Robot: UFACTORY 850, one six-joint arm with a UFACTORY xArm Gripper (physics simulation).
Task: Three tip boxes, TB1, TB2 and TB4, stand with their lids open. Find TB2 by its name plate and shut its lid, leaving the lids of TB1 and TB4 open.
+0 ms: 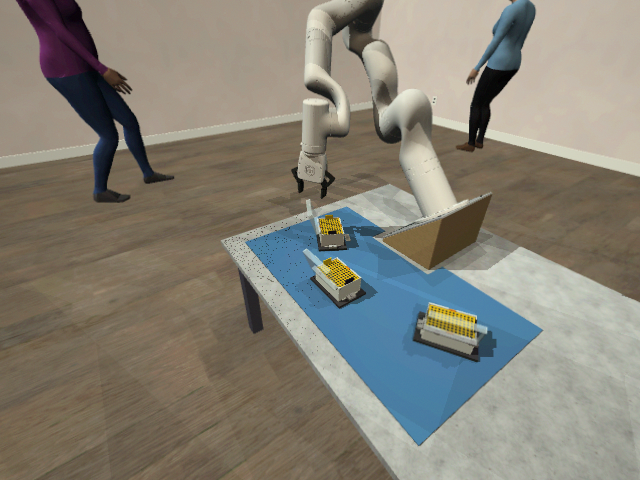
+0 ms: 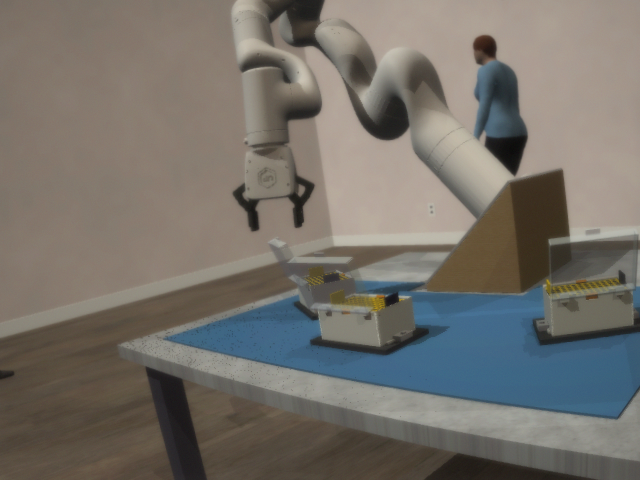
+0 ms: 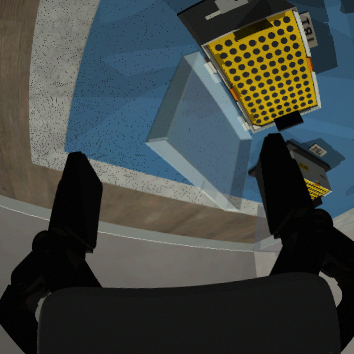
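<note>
My gripper [image 1: 311,194] [image 2: 276,226] [image 3: 175,159] is open and empty, above and apart from the open lid [image 3: 200,135] of TB1. TB1 [image 1: 330,232] [image 2: 314,293] [image 3: 267,70] is the box at the mat's far end; its plate [image 3: 308,31] reads TB1. The middle box [image 1: 338,281] [image 2: 364,322] [image 3: 312,170] has its lid open; its small plate [image 3: 317,149] seems to read TB4. The third box [image 1: 449,330] [image 2: 591,310] stands apart on the right, its clear lid [image 2: 591,260] upright. Its plate is not readable; by elimination it is TB2.
The boxes stand on a blue mat [image 1: 403,372] [image 2: 465,361] [image 3: 115,100] on a grey table [image 1: 558,403] [image 2: 361,408] [image 3: 50,100]. A brown wedge [image 1: 444,235] [image 2: 537,232] stands under the arm's base, behind the mat. Two people [image 1: 87,93] [image 1: 496,67] stand beyond the table.
</note>
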